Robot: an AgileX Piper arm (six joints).
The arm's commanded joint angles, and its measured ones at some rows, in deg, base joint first. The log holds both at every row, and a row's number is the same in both.
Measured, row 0:
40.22, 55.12, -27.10, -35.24, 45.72, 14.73
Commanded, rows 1 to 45:
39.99, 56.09, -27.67, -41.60, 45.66, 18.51
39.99, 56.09, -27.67, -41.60, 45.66, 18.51
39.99, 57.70, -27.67, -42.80, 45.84, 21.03
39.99, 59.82, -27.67, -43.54, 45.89, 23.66
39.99, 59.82, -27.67, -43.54, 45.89, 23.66
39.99, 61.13, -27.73, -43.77, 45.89, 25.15
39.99, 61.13, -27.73, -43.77, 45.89, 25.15
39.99, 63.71, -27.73, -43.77, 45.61, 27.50
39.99, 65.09, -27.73, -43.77, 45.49, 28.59
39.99, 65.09, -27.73, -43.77, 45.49, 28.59
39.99, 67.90, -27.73, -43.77, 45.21, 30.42
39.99, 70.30, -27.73, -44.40, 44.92, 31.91
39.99, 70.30, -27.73, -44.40, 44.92, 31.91
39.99, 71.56, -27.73, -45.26, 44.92, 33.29
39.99, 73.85, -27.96, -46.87, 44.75, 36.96
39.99, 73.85, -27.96, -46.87, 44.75, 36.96
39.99, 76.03, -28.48, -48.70, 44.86, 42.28
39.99, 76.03, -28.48, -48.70, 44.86, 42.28
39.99, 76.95, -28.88, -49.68, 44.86, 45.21
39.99, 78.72, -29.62, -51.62, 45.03, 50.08
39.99, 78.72, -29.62, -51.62, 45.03, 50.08
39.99, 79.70, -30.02, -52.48, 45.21, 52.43
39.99, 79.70, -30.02, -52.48, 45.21, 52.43
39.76, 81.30, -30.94, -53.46, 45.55, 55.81
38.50, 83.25, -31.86, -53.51, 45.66, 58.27
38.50, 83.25, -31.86, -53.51, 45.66, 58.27
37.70, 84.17, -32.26, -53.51, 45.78, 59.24
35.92, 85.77, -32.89, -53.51, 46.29, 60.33
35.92, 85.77, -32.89, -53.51, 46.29, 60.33
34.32, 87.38, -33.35, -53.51, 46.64, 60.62
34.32, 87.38, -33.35, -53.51, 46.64, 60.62
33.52, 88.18, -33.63, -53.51, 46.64, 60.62
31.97, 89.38, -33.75, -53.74, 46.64, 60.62
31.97, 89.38, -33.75, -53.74, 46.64, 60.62
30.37, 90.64, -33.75, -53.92, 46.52, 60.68
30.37, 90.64, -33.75, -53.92, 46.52, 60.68
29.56, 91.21, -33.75, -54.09, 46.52, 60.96
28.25, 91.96, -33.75, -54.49, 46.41, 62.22
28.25, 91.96, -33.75, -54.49, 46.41, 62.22
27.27, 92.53, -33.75, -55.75, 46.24, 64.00
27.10, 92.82, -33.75, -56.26, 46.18, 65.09
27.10, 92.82, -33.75, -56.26, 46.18, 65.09
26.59, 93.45, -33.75, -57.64, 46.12, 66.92
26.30, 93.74, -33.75, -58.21, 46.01, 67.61
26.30, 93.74, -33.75, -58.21, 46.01, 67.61
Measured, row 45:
27.04, 93.22, -33.40, -53.34, 43.14, 65.66
